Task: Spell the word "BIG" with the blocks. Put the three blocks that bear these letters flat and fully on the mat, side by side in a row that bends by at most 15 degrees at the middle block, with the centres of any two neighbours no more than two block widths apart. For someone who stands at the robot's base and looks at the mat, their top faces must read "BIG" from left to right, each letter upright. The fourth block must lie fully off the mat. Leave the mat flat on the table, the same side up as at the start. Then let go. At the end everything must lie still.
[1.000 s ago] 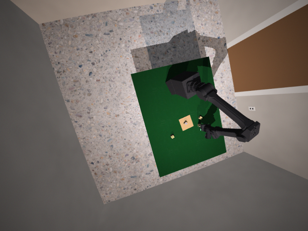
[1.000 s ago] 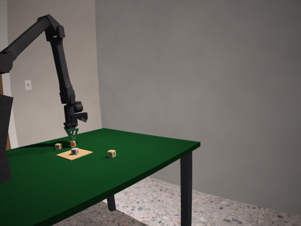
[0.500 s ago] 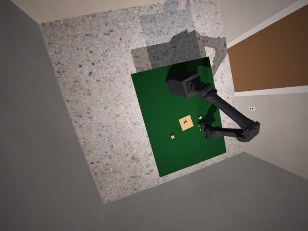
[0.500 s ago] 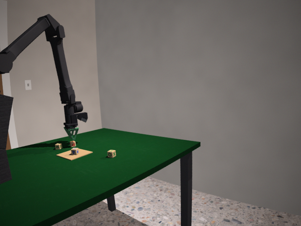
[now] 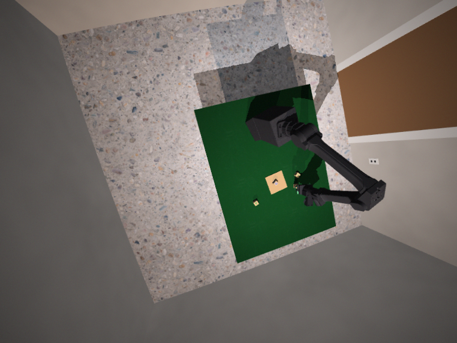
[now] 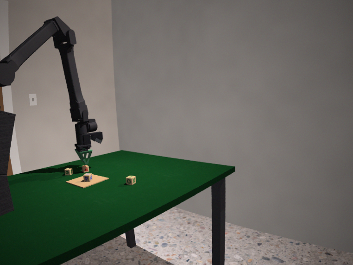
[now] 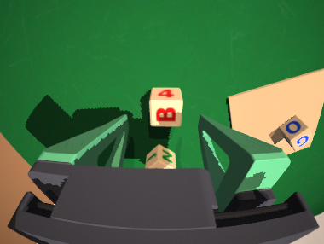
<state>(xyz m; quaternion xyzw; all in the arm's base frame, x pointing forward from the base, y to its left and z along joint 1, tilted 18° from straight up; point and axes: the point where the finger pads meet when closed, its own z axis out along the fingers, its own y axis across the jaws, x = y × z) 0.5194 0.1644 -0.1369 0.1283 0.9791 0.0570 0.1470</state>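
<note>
Now: the B block 40 mm below my hand. The rest, counted from my hand: I block: 80 mm behind, 30 mm to the left, 40 mm below; then tan mat: 80 mm behind, 150 mm to the right, 50 mm below.
</note>
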